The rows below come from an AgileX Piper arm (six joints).
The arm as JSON. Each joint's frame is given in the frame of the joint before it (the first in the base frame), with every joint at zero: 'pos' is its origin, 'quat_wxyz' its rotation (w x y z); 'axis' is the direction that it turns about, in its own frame. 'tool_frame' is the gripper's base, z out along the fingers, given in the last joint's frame.
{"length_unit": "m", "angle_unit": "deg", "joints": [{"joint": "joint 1", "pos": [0.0, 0.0, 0.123], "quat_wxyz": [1.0, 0.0, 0.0, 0.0], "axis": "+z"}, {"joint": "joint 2", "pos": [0.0, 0.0, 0.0], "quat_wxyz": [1.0, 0.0, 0.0, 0.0], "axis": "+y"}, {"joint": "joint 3", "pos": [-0.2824, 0.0, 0.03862], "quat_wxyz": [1.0, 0.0, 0.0, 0.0], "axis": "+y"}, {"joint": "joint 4", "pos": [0.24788, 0.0, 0.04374], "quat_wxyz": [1.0, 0.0, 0.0, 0.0], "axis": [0.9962, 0.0, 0.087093]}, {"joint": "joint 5", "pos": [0.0, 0.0, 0.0], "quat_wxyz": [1.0, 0.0, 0.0, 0.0], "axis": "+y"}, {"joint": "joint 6", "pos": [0.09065, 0.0, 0.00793], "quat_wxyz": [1.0, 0.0, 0.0, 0.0], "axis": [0.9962, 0.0, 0.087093]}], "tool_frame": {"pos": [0.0, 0.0, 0.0], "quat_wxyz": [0.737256, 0.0, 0.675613, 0.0]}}
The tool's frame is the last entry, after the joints.
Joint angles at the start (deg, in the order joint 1, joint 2, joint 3, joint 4, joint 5, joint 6): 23.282, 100.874, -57.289, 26.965, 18.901, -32.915
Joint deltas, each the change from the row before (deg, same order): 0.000, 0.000, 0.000, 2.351, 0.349, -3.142; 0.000, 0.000, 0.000, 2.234, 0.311, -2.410; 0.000, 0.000, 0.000, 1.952, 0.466, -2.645; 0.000, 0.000, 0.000, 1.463, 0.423, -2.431; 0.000, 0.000, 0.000, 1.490, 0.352, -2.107; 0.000, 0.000, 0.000, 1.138, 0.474, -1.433; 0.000, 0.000, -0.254, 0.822, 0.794, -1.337; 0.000, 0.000, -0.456, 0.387, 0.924, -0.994; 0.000, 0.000, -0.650, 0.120, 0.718, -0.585
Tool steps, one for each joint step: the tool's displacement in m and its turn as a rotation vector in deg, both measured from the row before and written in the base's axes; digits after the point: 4 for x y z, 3 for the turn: -0.0006, 0.0012, 0.0002, 0.239, -0.090, 1.222; -0.0005, 0.0011, 0.0003, 0.512, 0.071, 0.687; -0.0007, 0.0011, 0.0001, 0.226, 0.001, 1.121; -0.0006, 0.0008, 0.0001, -0.004, -0.136, 1.240; -0.0005, 0.0009, 0.0002, 0.175, -0.085, 0.932; -0.0007, 0.0007, 0.0000, 0.228, 0.173, 0.669; -0.0003, 0.0011, 0.0010, 0.172, 0.148, 0.949; 0.0002, 0.0012, 0.0017, 0.100, 0.074, 1.016; 0.0011, 0.0013, 0.0026, 0.143, -0.196, 0.755
